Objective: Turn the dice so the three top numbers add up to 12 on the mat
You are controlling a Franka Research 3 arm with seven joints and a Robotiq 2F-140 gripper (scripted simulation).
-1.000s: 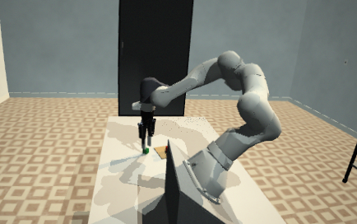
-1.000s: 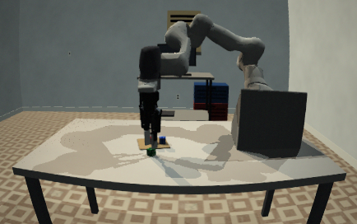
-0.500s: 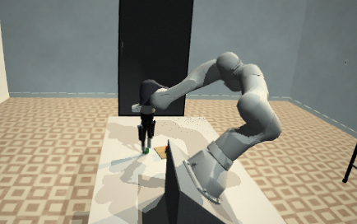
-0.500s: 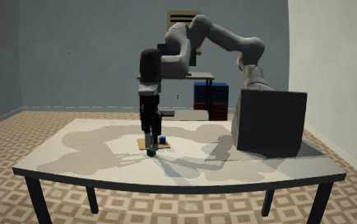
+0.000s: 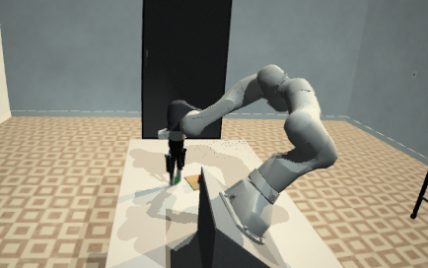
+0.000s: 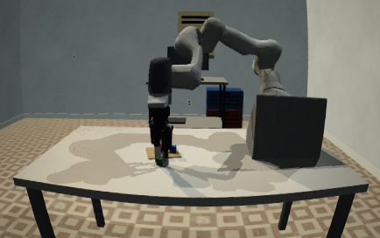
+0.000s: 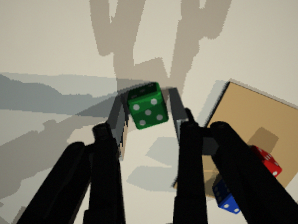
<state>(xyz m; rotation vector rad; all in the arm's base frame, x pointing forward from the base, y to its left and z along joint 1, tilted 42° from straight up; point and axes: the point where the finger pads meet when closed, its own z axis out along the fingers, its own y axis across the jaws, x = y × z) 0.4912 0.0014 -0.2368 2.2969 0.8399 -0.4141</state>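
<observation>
My hand is 20 mm above the green die. The rest, counted from my hand: blue die: 40 mm behind, 140 mm to the right, 20 mm below; red die: 10 mm ahead, 140 mm to the right, 20 mm below; tan mat: 10 mm ahead, 140 mm to the right, 30 mm below.
</observation>
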